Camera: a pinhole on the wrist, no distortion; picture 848 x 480 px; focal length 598.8 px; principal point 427.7 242.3 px. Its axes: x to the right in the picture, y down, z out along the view. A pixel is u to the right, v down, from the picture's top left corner.
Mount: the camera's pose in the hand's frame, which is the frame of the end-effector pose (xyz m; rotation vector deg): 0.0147 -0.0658 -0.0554 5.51 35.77 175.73
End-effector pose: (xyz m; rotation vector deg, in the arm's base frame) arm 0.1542 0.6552 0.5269 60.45 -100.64 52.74
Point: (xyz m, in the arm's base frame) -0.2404 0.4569 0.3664
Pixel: 467.6 22.8
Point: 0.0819 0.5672 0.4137
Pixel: 670.7 155.7
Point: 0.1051 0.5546 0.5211
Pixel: 394.7 223.5
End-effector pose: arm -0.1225 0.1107 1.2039 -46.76 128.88 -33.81
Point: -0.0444 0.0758 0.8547
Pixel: 301.0 151.8
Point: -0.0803 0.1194 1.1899
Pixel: 682.5 118.4
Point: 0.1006 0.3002 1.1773
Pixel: outside the picture
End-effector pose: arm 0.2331 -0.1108 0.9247 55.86 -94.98 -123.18
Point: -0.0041 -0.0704 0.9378
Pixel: 169.8 224.7
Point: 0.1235 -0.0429 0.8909
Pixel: 328.9 367.1
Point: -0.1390 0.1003 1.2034
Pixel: 419.8 126.9
